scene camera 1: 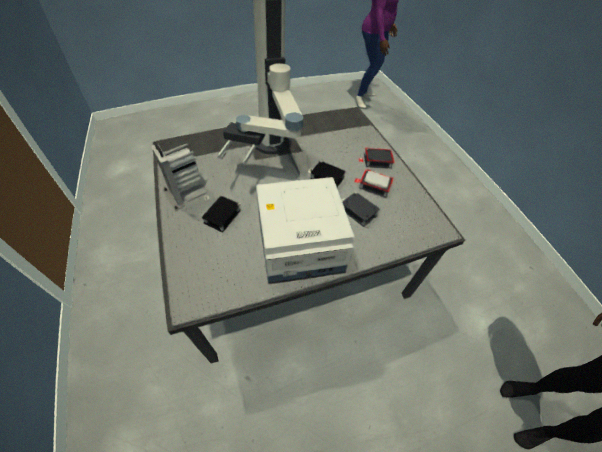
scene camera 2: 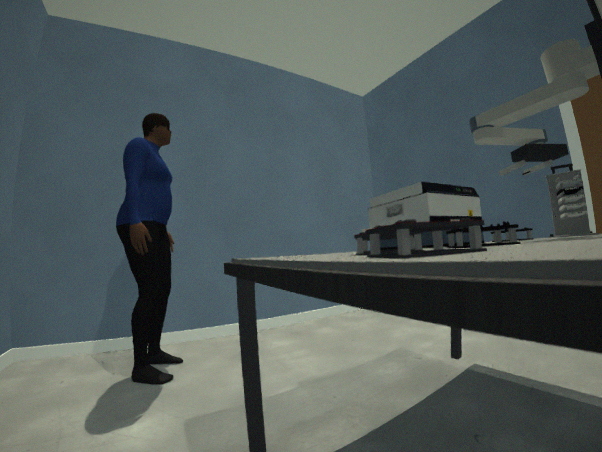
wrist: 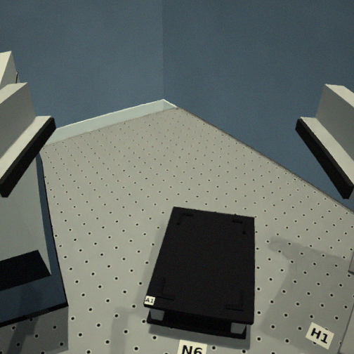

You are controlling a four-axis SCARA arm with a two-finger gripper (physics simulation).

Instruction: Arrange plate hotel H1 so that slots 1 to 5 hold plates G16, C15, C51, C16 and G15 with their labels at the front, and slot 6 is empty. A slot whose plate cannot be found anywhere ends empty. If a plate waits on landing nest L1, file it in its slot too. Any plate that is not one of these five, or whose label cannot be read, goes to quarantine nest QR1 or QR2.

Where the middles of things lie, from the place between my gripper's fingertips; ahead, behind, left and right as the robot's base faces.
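Labels:
White instrument (scene camera 2: 420,207): 19 cm below my hand, 22 cm to the left of it, 34 cm ahead of it.

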